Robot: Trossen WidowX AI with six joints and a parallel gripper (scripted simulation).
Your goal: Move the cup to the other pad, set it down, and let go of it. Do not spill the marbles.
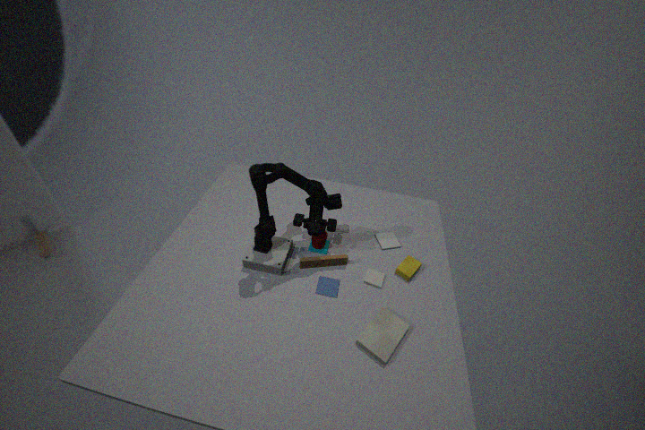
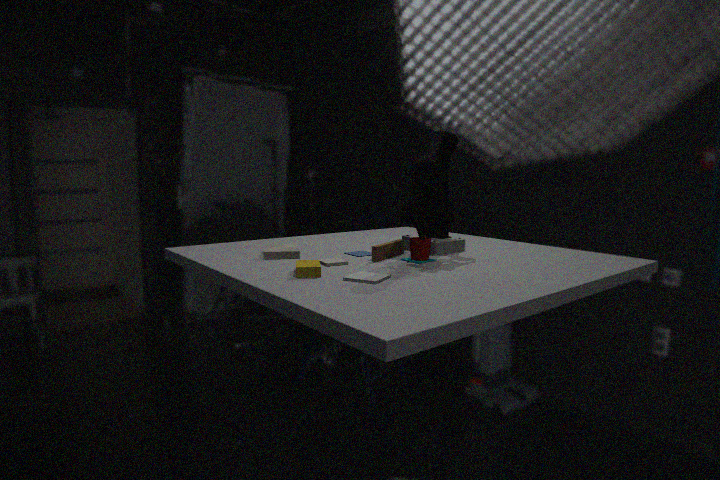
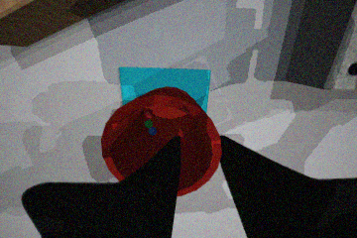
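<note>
The red cup lies 3 cm ahead of my gripper tip and 2 cm below it. The rest, counted from my gripper tip: green marble (4 cm ahead, 1 cm to the left, 4 cm below); then blue marble (4 cm ahead, 2 cm to the left, 4 cm below); then teal pad (3 cm ahead, 7 cm below).
</note>
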